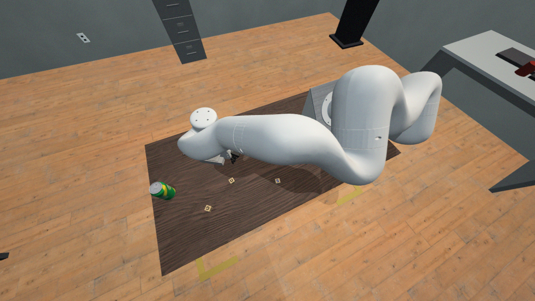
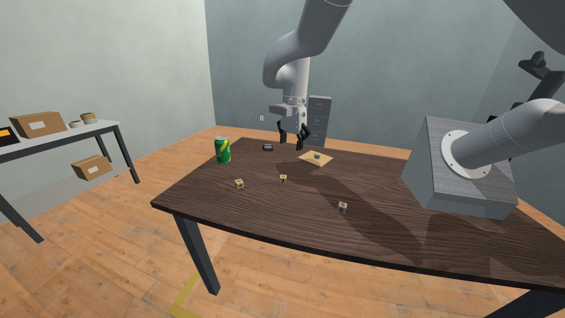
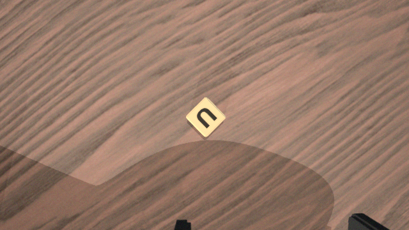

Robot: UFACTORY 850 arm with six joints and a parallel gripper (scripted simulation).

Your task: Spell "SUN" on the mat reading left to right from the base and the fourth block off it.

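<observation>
Right now my hand is 220 mm past the s block, 170 mm to the right of it and 120 mm above it. The rest, counted from my hand: tan mat (100 mm behind, 190 mm to the right, 130 mm below); n block (100 mm behind, 190 mm to the right, 120 mm below); u block (80 mm to the left, 120 mm below).
</observation>
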